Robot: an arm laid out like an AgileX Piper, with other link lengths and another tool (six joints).
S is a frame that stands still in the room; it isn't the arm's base.
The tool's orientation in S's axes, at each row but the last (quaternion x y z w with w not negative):
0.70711 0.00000 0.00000 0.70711
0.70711 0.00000 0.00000 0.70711
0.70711 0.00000 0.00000 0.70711
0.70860 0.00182 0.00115 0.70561
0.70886 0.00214 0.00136 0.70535
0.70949 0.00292 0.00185 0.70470
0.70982 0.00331 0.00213 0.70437
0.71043 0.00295 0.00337 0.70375
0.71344 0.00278 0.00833 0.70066
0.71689 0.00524 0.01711 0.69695
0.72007 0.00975 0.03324 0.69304
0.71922 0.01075 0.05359 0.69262
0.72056 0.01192 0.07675 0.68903
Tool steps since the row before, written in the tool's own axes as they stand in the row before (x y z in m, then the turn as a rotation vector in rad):
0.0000 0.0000 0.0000 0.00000 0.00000 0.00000
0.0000 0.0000 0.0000 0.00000 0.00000 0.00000
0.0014 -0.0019 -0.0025 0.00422 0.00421 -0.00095
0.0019 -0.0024 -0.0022 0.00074 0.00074 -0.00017
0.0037 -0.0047 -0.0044 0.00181 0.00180 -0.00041
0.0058 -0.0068 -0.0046 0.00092 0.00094 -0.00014
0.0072 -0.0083 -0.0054 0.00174 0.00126 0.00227
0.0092 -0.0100 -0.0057 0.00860 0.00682 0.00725
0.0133 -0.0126 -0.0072 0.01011 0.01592 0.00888
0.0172 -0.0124 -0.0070 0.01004 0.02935 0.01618
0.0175 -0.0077 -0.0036 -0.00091 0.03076 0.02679
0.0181 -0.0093 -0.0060 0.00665 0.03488 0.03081
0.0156 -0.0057 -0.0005 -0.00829 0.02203 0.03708
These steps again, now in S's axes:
0.0000 0.0000 0.0000 0.00000 0.00000 0.00000
0.0000 0.0000 0.0000 0.00000 0.00000 0.00000
0.0014 0.0025 -0.0019 0.00422 0.00095 0.00421
0.0019 0.0022 -0.0024 0.00074 0.00017 0.00074
0.0037 0.0044 -0.0047 0.00181 0.00041 0.00180
0.0058 0.0047 -0.0068 0.00092 0.00014 0.00094
0.0071 0.0055 -0.0083 0.00176 -0.00227 0.00124
0.0092 0.0059 -0.0099 0.00866 -0.00724 0.00676
0.0133 0.0076 -0.0124 0.01013 -0.00901 0.01584
0.0172 0.0079 -0.0119 0.01007 -0.01669 0.02906
0.0175 0.0049 -0.0070 -0.00025 -0.02798 0.02969
0.0180 0.0080 -0.0079 0.00739 -0.03147 0.03413
0.0159 0.0027 -0.0042 -0.00543 -0.03888 0.01970

